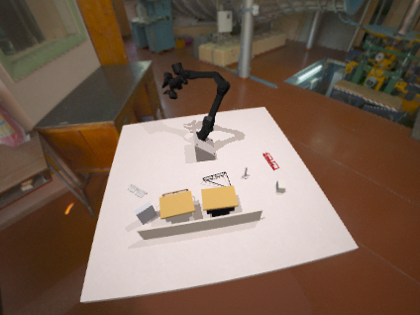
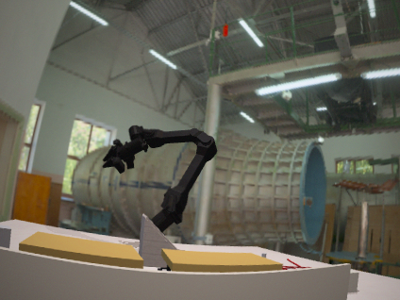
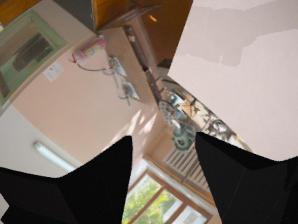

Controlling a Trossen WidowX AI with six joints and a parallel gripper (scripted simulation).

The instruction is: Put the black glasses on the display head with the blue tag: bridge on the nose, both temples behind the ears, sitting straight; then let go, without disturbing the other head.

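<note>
Now: the grey peg 660 mm ahead of my gripper tip, 370 mm to the left of it and 310 mm below it. Also, from my gripper tip: grey-blue block 770 mm ahead, 280 mm below, 230 mm to the right; then low white wall 920 mm ahead, 280 mm below, 30 mm to the left; then white cube 820 mm ahead, 530 mm to the left, 310 mm below.
</note>
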